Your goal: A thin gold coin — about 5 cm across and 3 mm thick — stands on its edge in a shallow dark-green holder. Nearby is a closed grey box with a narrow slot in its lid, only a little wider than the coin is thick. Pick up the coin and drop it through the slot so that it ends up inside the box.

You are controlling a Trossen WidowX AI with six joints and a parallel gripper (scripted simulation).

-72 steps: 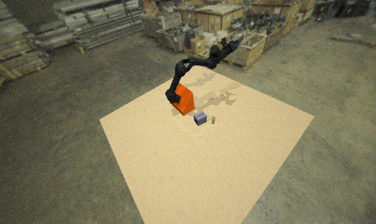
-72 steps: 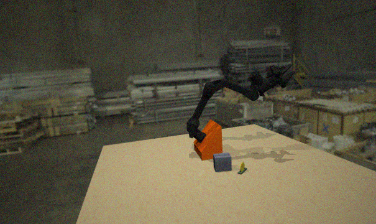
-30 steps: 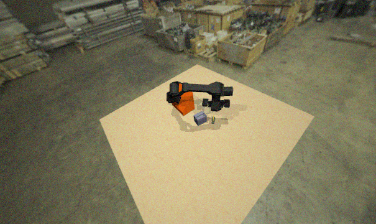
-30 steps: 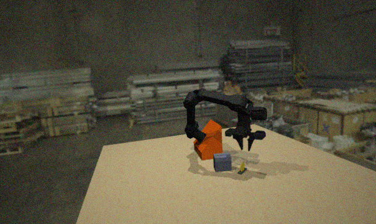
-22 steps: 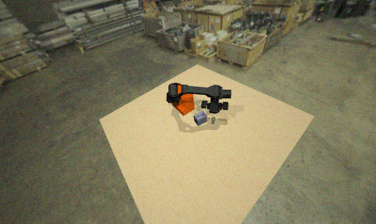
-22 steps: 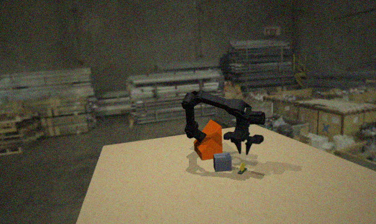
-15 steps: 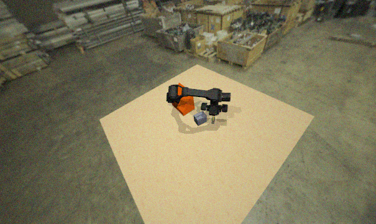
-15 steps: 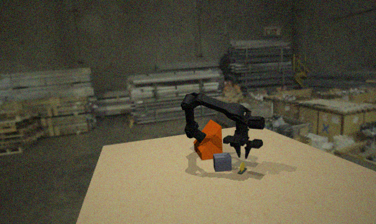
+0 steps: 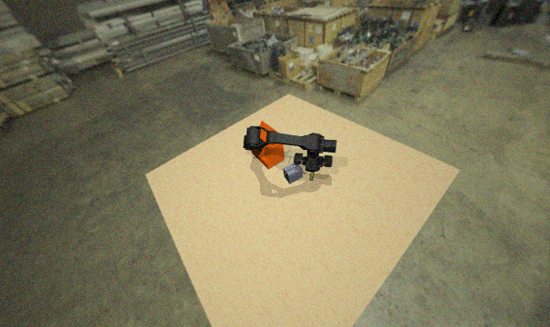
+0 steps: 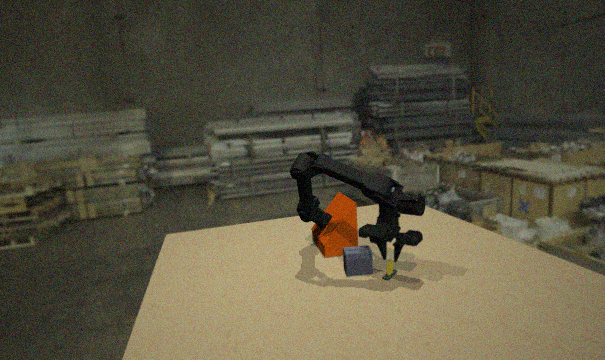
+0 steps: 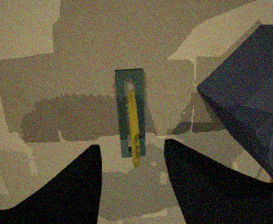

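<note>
The thin gold coin lies 30 mm below my gripper tip.
</note>
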